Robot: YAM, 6 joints.
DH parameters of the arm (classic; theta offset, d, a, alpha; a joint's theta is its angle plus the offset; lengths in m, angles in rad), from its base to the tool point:
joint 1: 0 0.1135 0.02 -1.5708
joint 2: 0 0 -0.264 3.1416
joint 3: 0.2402 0 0.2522 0
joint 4: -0.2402 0 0.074 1.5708
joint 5: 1.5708 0 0 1.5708
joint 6: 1.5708 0.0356 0 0
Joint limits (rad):
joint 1: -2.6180..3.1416
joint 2: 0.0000..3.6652
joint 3: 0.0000..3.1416
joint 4: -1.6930..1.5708
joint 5: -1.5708..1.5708
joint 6: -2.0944..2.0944
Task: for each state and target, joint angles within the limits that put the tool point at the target. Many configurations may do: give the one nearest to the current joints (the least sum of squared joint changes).
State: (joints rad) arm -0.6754 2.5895 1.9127 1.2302 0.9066 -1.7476
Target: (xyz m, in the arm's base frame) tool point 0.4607 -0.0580 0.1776
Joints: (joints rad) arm -0.0606 2.2884 1.2972 1.4028 1.0015 -1.7476
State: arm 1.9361 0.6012 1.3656 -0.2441 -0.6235 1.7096
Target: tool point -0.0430 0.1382 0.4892
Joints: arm 1.7390 0.8459 1.2832 -0.2438 -0.5715 1.7096
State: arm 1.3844 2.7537 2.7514 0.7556 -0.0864 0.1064
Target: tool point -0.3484 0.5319 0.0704
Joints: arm 2.1440 3.1130 2.6106 0.6371 -0.1192 0.1064
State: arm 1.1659 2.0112 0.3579 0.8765 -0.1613 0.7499
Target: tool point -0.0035 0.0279 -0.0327
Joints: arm 1.3361 2.6313 0.0223 0.6246 -0.2816 0.7499
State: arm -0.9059 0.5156 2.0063 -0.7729 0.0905 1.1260
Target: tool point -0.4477 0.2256 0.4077
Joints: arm -0.4740 0.2563 2.6169 -0.3182 0.1026 1.1260
